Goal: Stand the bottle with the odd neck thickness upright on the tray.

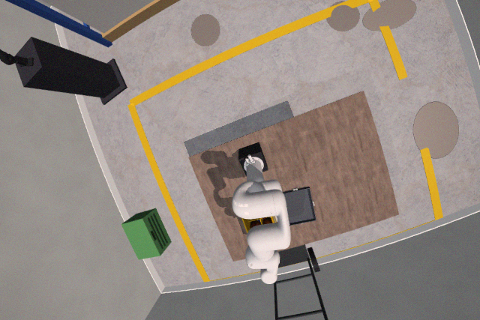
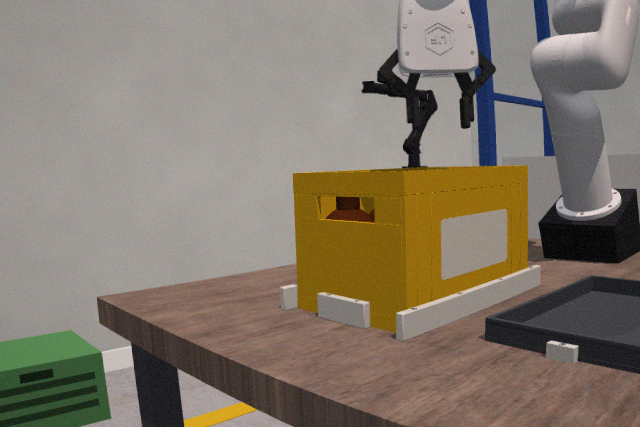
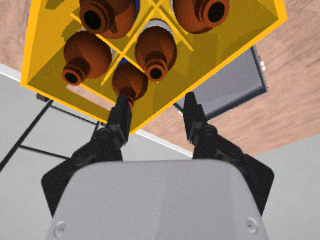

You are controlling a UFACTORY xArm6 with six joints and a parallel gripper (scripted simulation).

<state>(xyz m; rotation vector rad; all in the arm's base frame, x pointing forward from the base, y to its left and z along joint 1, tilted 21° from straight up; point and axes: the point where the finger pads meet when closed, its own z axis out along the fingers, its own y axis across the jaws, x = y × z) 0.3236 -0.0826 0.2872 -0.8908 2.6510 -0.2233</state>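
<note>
My hand is 16 cm above the yellow crate, 4 cm to the left of it and 1 cm past it. From my hand the other things lie so: dark tray (23 cm to the left, 23 cm below, 2 cm ahead).
</note>
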